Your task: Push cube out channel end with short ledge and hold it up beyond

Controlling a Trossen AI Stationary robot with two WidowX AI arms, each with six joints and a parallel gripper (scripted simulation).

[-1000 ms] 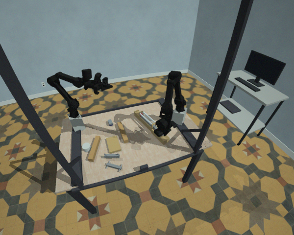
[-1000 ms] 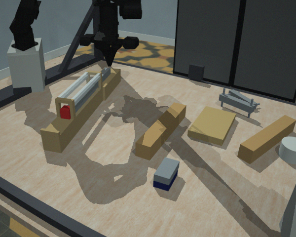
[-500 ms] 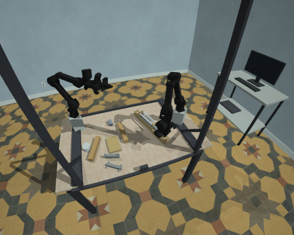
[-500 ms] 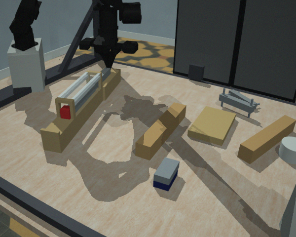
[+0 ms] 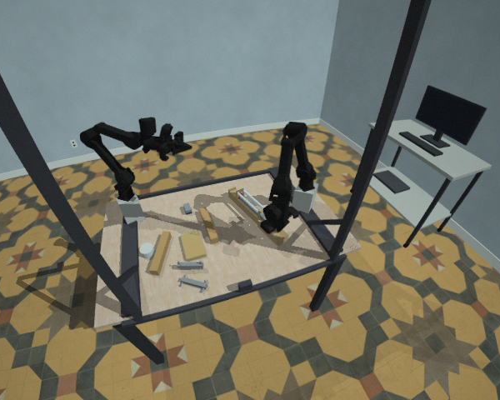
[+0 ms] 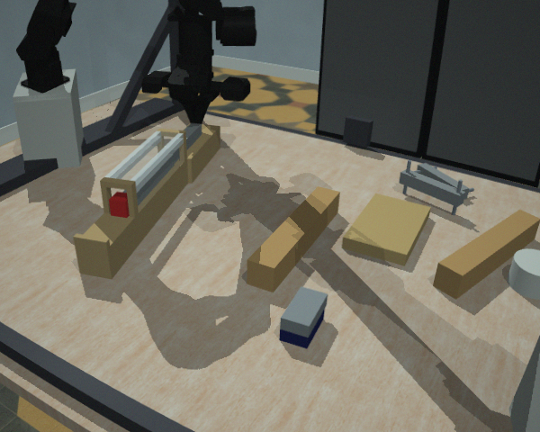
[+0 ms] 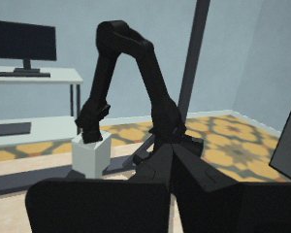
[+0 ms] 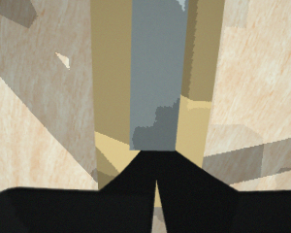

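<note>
Right now my right hand is 27 cm short of the red cube, 16 cm to the right of it and 3 cm above it. Also, from my right hand: flat tan slab: 2 cm behind, 40 cm to the left, 7 cm below; blue box: 23 cm ahead, 45 cm to the left, 7 cm below; channel: 19 cm ahead, 11 cm to the left, 3 cm below.
</note>
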